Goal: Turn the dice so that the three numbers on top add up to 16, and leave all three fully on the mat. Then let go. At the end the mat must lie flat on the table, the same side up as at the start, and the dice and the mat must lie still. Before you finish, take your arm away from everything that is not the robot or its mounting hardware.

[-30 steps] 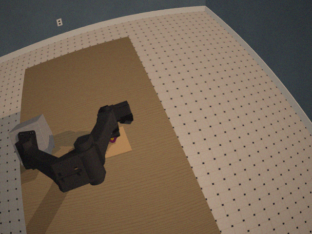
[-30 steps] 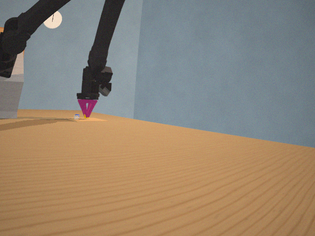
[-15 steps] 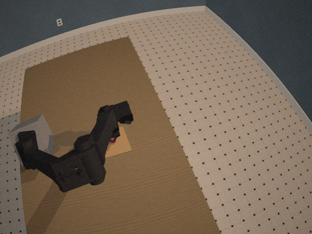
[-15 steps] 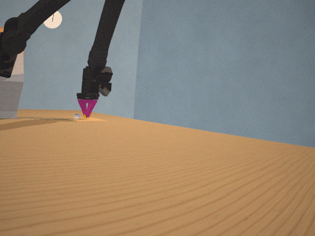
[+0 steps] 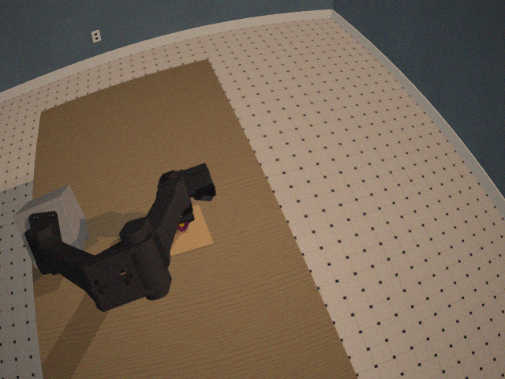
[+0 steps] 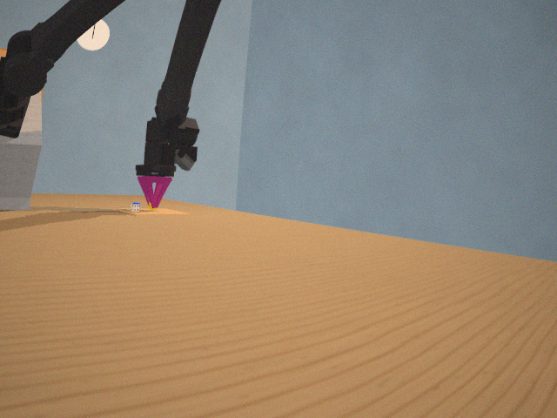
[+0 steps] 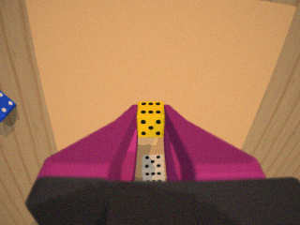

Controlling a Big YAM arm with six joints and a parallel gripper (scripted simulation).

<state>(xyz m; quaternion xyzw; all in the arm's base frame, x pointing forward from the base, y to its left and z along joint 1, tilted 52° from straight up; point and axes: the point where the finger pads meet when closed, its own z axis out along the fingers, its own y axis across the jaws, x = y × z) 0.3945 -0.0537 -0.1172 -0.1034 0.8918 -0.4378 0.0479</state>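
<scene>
The yellow die is right at my hand. The rest, counted from my hand: mat (20 mm below); then white die (50 mm behind, 10 mm to the right, 10 mm below); then blue die (100 mm to the left, 10 mm below, 10 mm behind).
</scene>
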